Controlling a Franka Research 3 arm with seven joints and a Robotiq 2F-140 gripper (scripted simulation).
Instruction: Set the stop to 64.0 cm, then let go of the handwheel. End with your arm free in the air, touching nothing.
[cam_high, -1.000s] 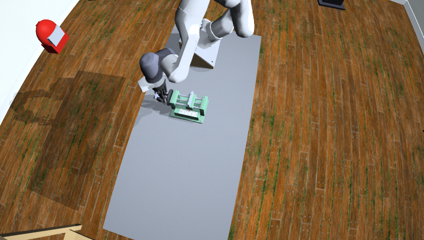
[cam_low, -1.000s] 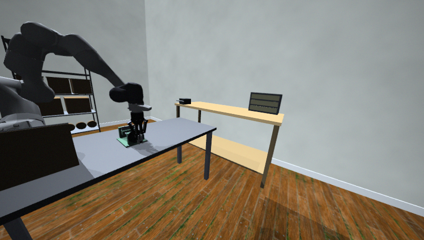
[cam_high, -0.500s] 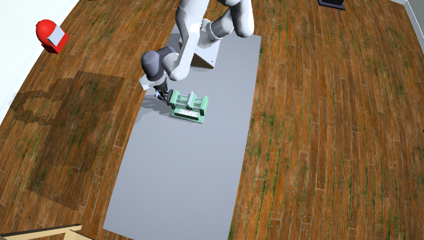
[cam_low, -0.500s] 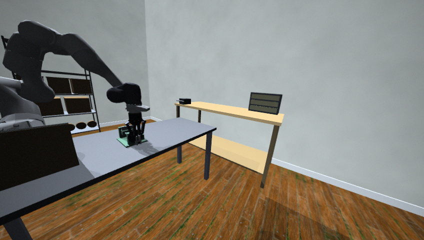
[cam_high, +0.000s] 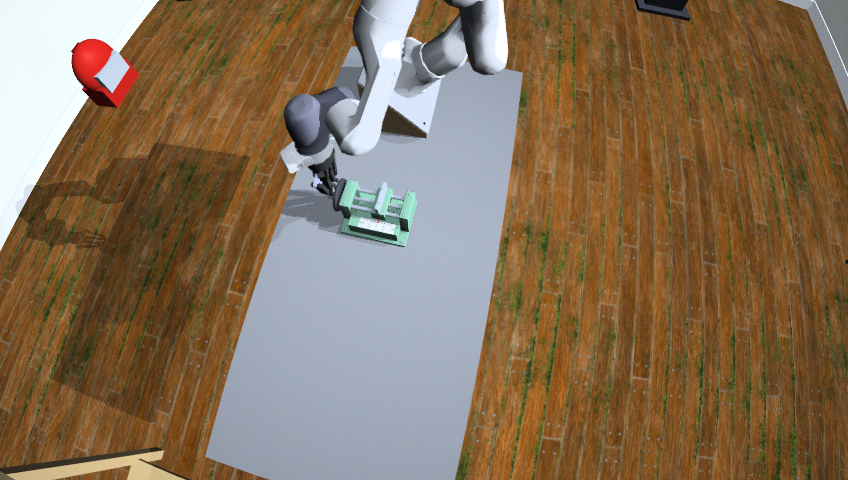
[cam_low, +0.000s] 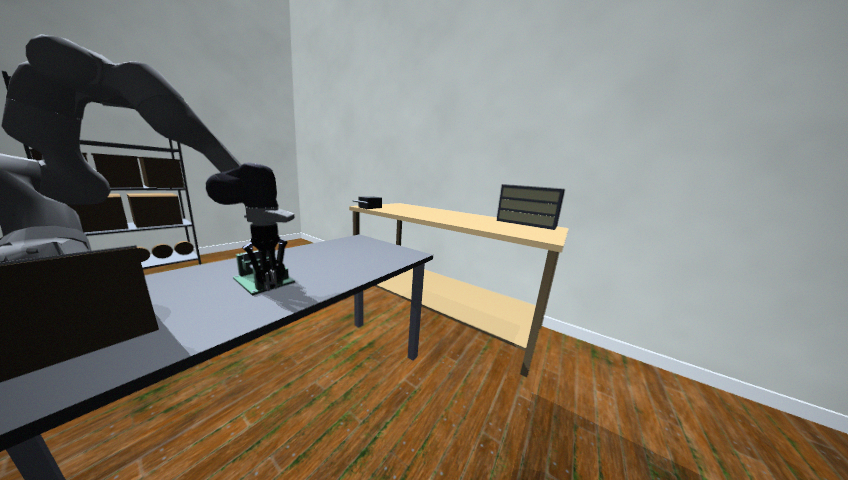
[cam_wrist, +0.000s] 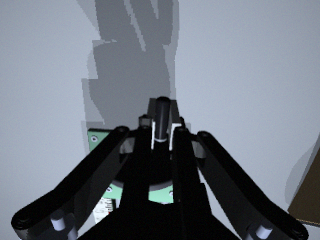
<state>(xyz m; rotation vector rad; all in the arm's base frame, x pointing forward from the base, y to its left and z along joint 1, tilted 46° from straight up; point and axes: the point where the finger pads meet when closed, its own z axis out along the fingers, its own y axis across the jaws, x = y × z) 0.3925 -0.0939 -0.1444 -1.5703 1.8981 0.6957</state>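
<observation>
The dark handwheel lies 10 mm ahead of my hand, 20 mm to the left of it and 10 mm below it. Round my hand: stop carriage (50 mm ahead, 150 mm to the left, 30 mm above).
</observation>
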